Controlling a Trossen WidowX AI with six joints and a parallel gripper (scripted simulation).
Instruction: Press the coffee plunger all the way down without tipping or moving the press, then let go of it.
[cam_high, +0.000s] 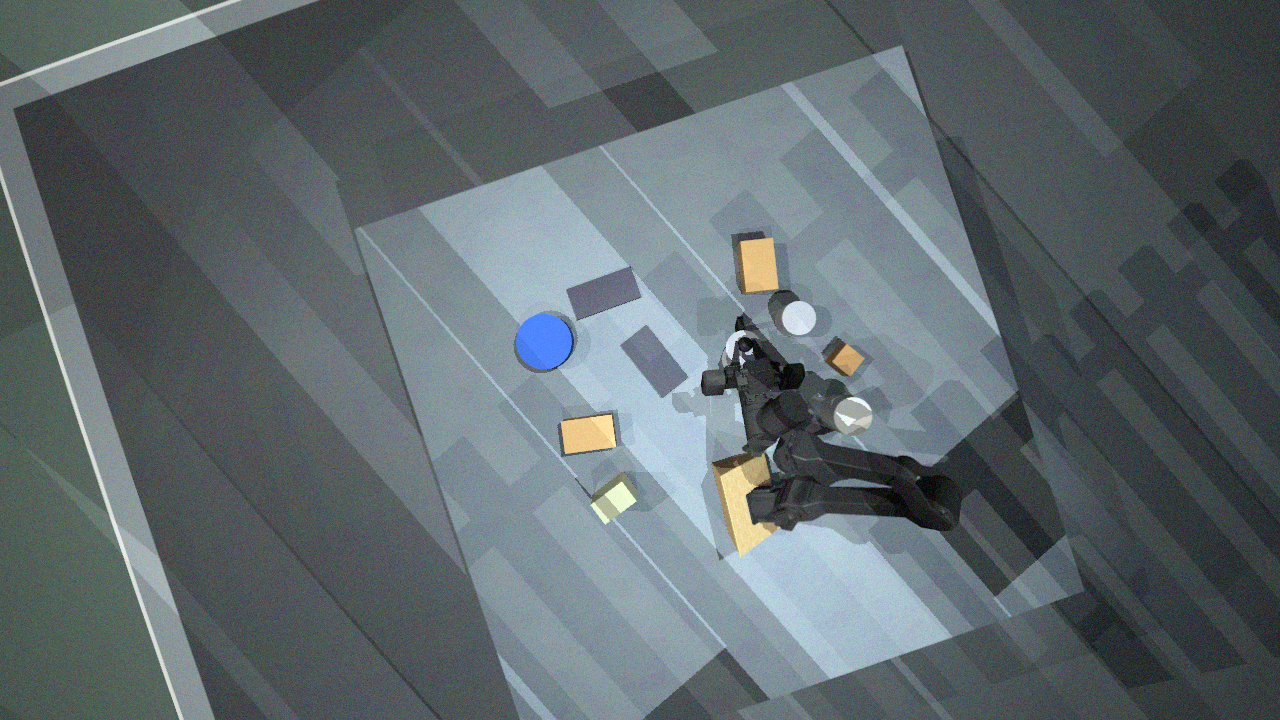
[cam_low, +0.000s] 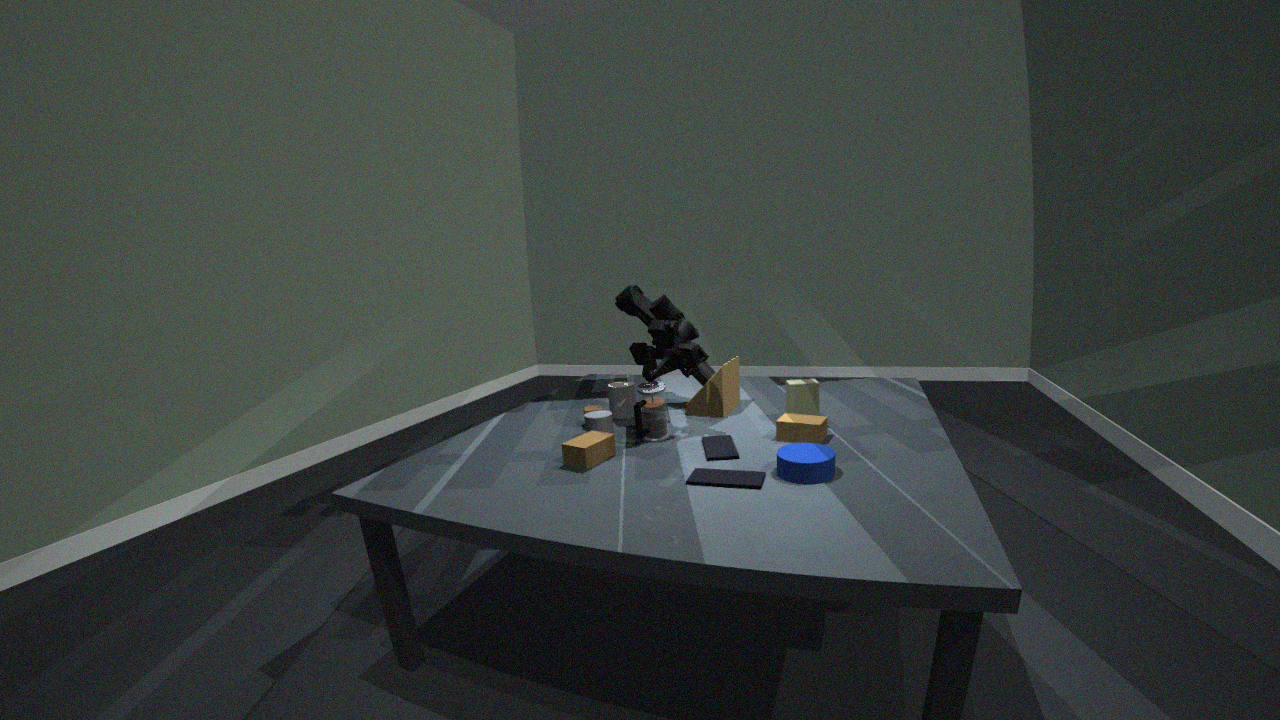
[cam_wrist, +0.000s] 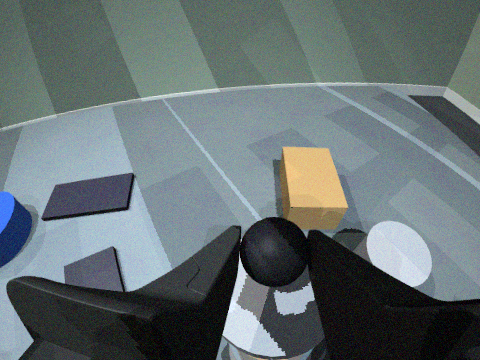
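Now: gripper tip 1 cm past the coffee press, 1 cm to the left of it and 9 cm above it. From my gripper tip the other things lie so: pale block: 26 cm behind, 33 cm to the left, 12 cm below; orange cube: 9 cm behind, 23 cm to the right, 15 cm below.
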